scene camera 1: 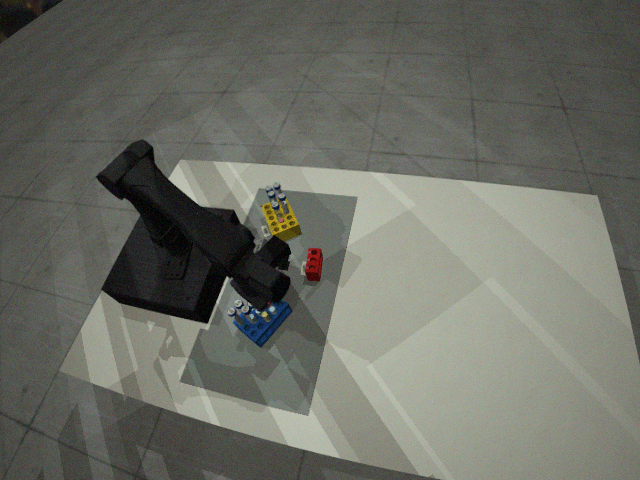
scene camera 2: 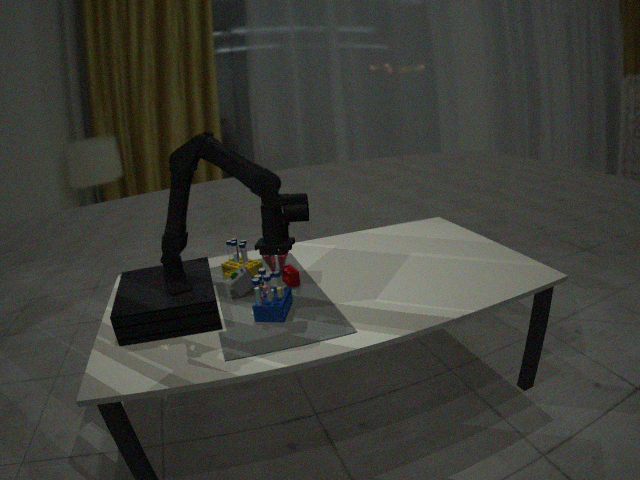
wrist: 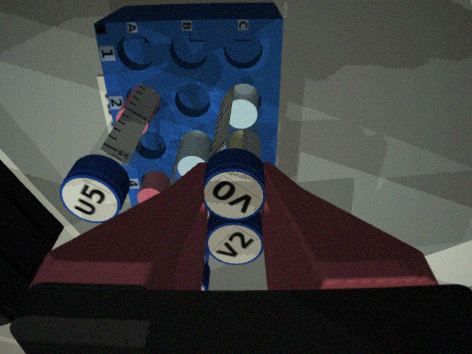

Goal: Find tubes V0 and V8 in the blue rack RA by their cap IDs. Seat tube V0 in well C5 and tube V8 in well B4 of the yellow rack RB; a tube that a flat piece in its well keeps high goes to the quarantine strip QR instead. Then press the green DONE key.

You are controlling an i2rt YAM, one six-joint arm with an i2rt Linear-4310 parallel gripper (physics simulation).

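Pixels of known places: gripper, fingertip midpoint: (scene camera 1: 265, 302) (scene camera 2: 278, 274) (wrist: 234, 177); arm's base, link origin: (scene camera 1: 181, 248) (scene camera 2: 176, 280).
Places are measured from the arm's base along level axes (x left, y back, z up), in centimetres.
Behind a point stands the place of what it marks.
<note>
The blue rack RA (scene camera 1: 275, 327) @[x -19.6, y -28.6, z -8.9 cm] (scene camera 2: 270, 313) @[x -22.8, y -22.1, z -7.3 cm] (wrist: 160, 31) @[x -11.7, y -27.7, z -5.1 cm] holds several tubes with blue-rimmed white caps. In the wrist view, my gripper (wrist: 234, 177) @[x -16.8, y -28.2, z 0.7 cm] (scene camera 2: 275, 270) @[x -16.8, y -28.2, z 0.7 cm] is shut on tube V0 (wrist: 234, 194) @[x -16.4, y -28.5, z 2.4 cm], at its cap, over the column C side of the rack. Tube V2 (wrist: 235, 243) @[x -18.2, y -27.2, z 2.4 cm] stands right behind it. No cap reading V8 is legible. The yellow rack RB (scene camera 1: 292, 232) @[x 10.0, y -30.4, z -7.5 cm] (scene camera 2: 227, 269) @[x 19.8, y -21.8, z -8.1 cm] holds several capped tubes at its far end. The red strip QR (scene camera 1: 314, 273) @[x -5.3, y -38.5, z -5.5 cm] (scene camera 2: 291, 276) @[x -4.9, y -36.8, z -6.2 cm] stands beyond the gripper. The green DONE key (scene camera 2: 234, 275) @[x 0.2, y -19.4, z -3.1 cm] shows on a grey box.
In the wrist view, tube U5 (wrist: 91, 197) @[x -13.8, y -24.5, z 2.4 cm] leans left of the gripper, near the left finger. The grey box (scene camera 2: 239, 286) @[x -2.3, y -19.8, z -6.1 cm] stands between the arm's black base (scene camera 1: 155, 289) @[x -13.0, y 4.5, z -0.7 cm] (scene camera 2: 165, 304) @[x -13.8, y 5.8, z -0.8 cm] and the racks. The racks stand on a grey mat (scene camera 1: 248, 384) @[x -34.4, y -23.2, z -10.1 cm] (scene camera 2: 289, 343) @[x -35.9, y -21.6, z -10.1 cm].
</note>
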